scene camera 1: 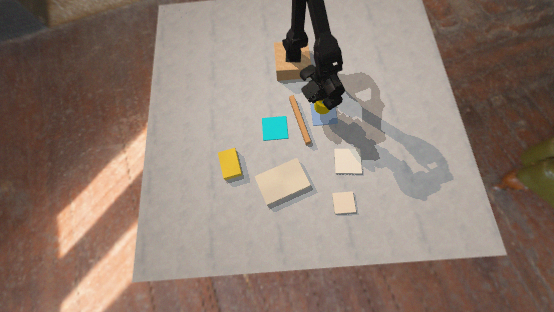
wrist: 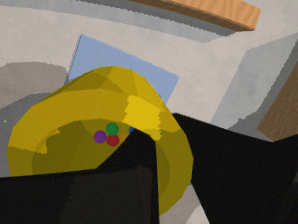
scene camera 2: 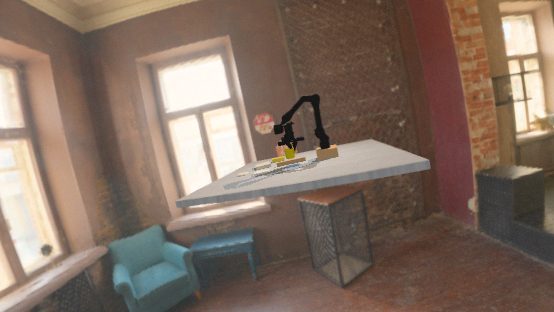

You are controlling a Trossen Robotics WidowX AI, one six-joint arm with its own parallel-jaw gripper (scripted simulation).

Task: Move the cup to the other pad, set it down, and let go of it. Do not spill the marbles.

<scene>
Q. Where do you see a yellow cup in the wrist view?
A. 56, 135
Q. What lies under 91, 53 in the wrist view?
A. A light blue pad.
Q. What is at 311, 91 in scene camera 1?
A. My gripper.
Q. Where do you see a beige block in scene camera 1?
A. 289, 178
</scene>
